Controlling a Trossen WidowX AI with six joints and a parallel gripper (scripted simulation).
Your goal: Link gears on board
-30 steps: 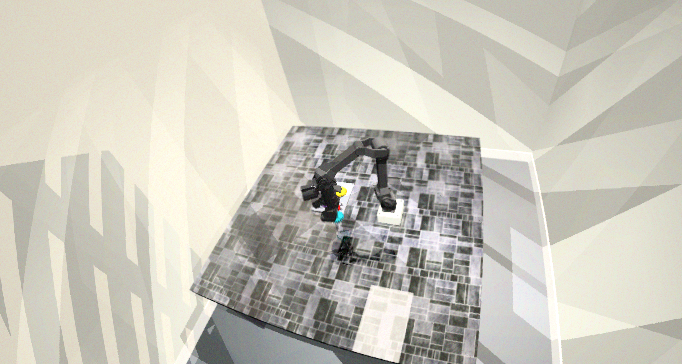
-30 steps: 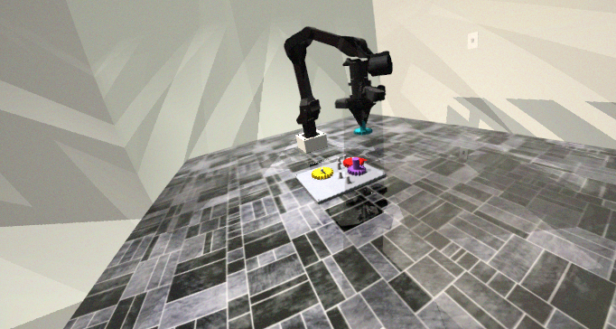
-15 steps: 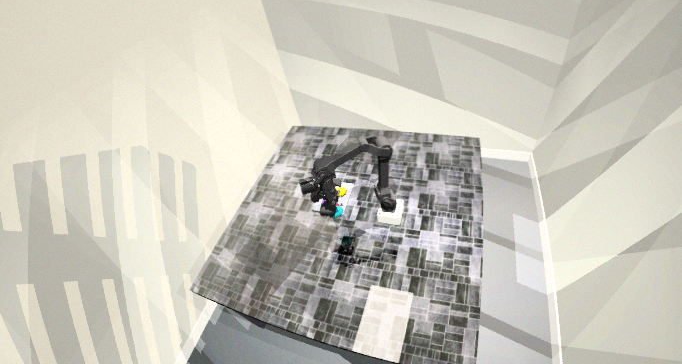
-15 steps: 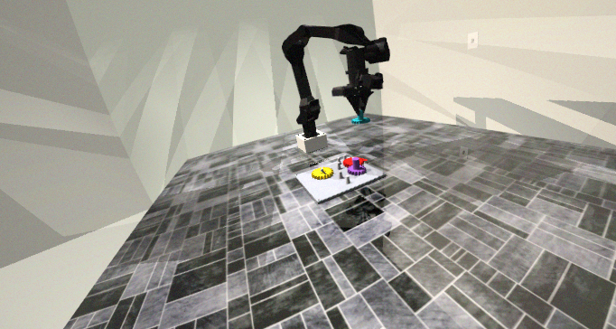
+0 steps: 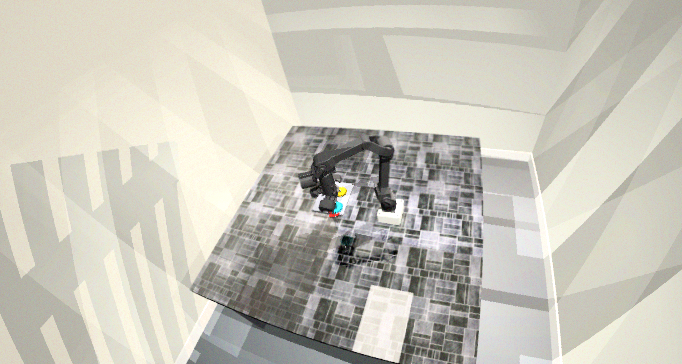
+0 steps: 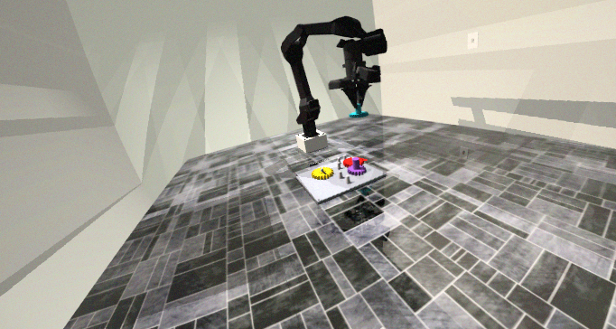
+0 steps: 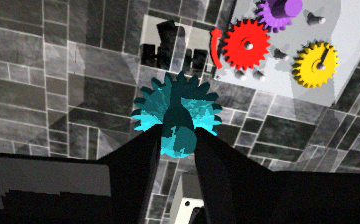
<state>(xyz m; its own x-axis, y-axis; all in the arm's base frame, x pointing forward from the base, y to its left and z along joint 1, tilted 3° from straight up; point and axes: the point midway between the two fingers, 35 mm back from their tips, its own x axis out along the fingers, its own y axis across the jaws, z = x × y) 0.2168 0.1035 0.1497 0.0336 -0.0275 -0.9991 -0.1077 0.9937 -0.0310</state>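
The grey board lies 160 mm to the right of my gripper tip, 160 mm below it and 90 mm ahead of it. Also, from my gripper tip: red gear 150 mm below, 80 mm to the right, 60 mm ahead; purple gear 140 mm below, 110 mm to the right, 110 mm ahead; teal gear 10 mm below.
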